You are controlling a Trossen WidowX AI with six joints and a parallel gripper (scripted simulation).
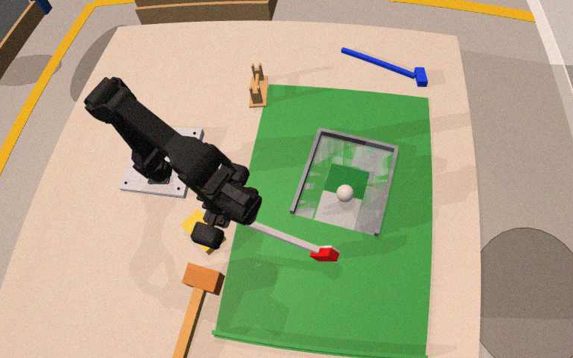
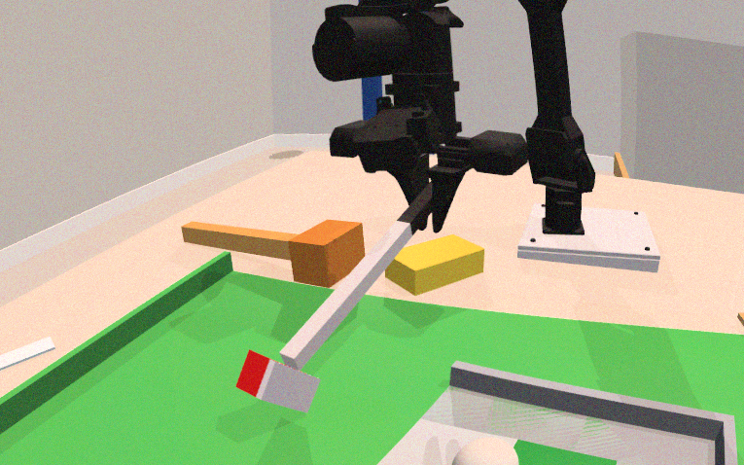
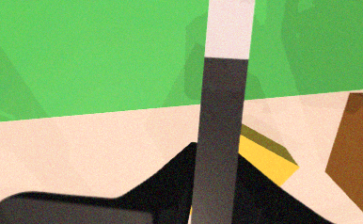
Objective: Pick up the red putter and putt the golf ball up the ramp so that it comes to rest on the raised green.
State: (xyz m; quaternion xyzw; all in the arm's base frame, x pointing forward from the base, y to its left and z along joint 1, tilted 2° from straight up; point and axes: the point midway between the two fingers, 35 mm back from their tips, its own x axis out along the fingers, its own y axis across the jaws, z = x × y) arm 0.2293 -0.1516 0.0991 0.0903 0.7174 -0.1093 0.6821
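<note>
Right now the yellow block is 80 mm behind my gripper tip, 70 mm below it and 10 mm to the right of it. The rest, counted from my gripper tip: white golf ball: 260 mm ahead, 80 mm to the left, 50 mm below; wooden stand: 440 mm to the left, 50 mm below, 20 mm ahead; green mat: 250 mm ahead, 80 mm to the left, 80 mm below.
</note>
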